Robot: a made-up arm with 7 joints.
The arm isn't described. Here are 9 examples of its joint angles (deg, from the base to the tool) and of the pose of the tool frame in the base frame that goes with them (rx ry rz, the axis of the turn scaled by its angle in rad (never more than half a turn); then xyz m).
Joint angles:
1: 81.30 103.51 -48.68 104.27 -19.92 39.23 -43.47
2: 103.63 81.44 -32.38 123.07 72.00 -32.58 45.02
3: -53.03 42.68 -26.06 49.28 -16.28 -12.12 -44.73
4: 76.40 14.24 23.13 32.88 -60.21 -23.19 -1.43
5: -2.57 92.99 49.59 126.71 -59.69 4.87 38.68
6: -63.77 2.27 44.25 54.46 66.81 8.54 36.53
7: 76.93 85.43 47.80 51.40 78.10 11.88 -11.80
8: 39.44 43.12 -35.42 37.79 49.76 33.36 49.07
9: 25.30 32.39 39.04 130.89 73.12 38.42 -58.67
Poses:
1: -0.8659 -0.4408 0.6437 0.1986 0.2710 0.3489
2: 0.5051 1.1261 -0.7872 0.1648 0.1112 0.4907
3: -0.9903 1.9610 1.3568 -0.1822 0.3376 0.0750
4: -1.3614 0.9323 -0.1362 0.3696 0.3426 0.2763
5: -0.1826 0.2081 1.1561 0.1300 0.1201 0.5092
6: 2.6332 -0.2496 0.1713 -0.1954 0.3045 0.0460
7: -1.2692 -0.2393 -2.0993 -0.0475 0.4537 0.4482
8: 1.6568 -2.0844 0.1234 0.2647 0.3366 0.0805
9: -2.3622 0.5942 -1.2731 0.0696 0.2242 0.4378
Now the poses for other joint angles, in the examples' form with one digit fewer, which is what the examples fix.
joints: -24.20 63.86 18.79 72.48 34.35 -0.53 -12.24
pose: -2.031 1.169 0.403 0.162 0.393 0.171
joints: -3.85 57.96 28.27 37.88 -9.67 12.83 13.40
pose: -2.191 1.150 1.237 0.086 0.496 0.171
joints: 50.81 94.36 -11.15 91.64 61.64 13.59 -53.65
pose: -1.897 0.124 -0.430 0.191 0.275 0.392
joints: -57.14 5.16 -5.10 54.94 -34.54 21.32 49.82
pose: 0.469 -1.651 -0.929 -0.159 0.190 0.005
